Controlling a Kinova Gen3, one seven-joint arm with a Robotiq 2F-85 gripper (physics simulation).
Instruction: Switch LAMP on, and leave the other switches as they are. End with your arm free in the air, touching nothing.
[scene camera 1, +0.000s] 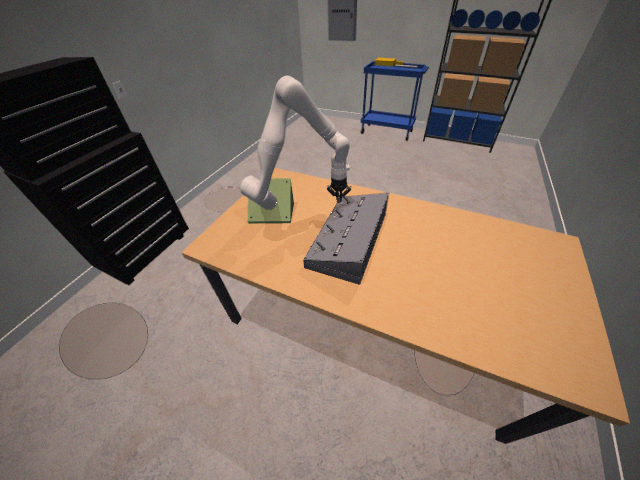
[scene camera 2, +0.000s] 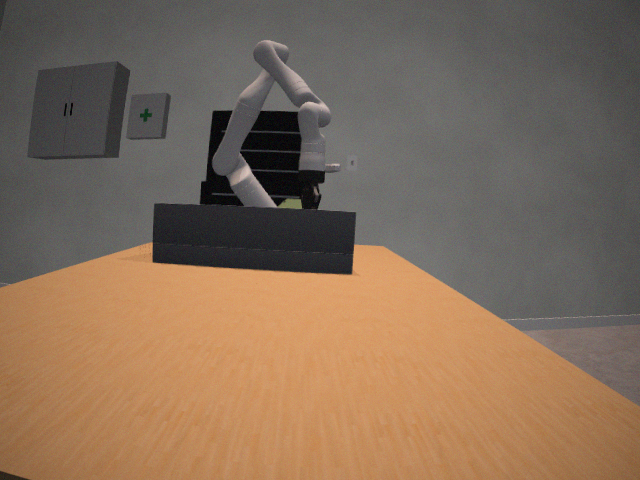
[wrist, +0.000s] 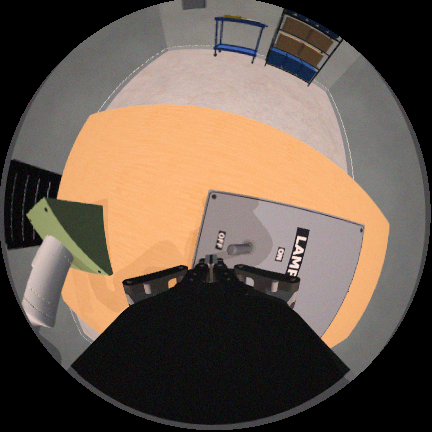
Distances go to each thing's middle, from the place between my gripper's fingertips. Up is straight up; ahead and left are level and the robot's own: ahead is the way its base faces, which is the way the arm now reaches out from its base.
I see the grey sloped switch panel (scene camera 2: 243, 237) 130 mm ahead of my hand, 140 mm to the right of it and 20 mm below it.
